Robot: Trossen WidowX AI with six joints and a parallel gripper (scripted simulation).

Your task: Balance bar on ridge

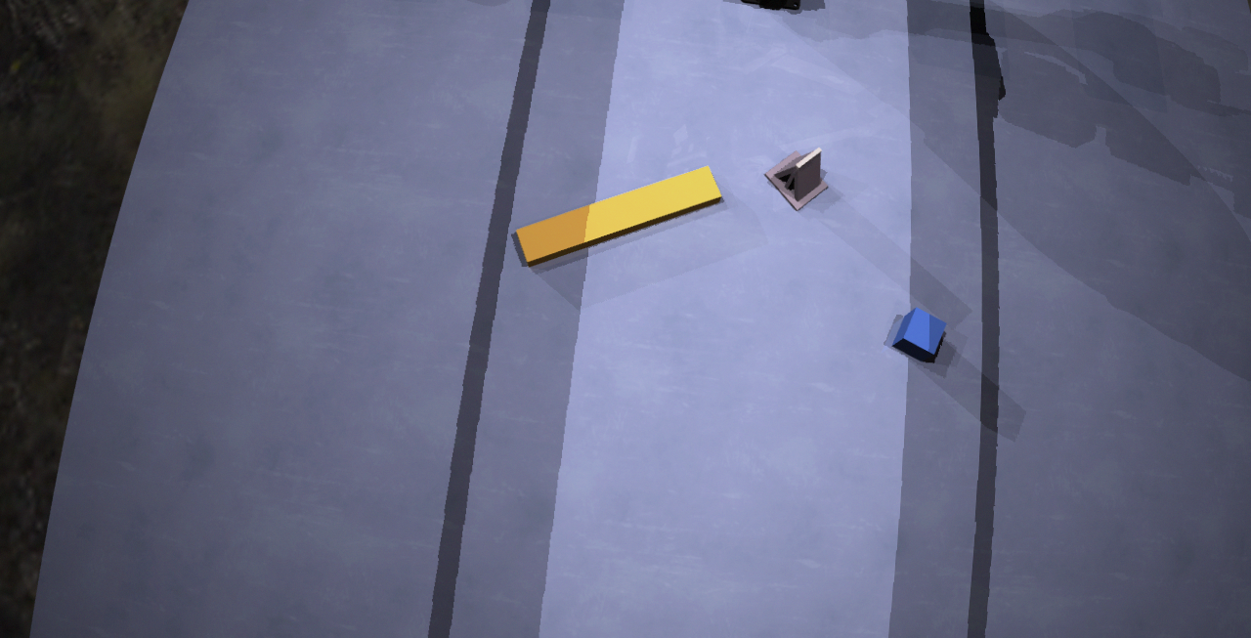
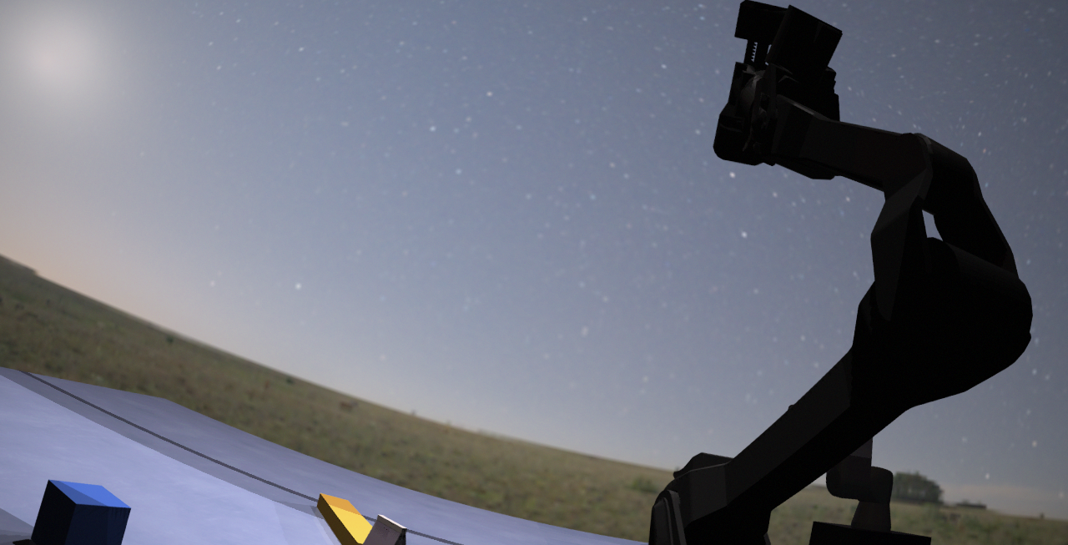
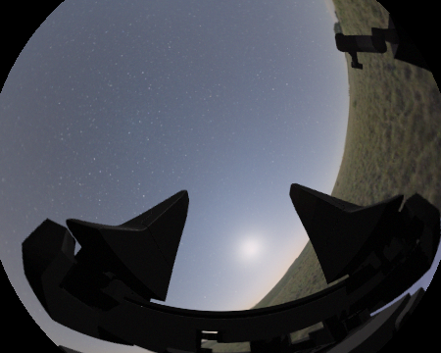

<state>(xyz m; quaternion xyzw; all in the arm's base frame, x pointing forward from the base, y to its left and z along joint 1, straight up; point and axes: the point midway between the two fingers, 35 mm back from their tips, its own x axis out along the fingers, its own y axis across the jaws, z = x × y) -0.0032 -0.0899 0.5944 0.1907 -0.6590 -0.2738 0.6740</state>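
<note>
The orange bar is 300 mm ahead of my gripper tip, 20 mm to the right of it and 610 mm below it. The rest, counted from my gripper tip: blue cube 380 mm ahead, 270 mm to the left, 610 mm below.
</note>
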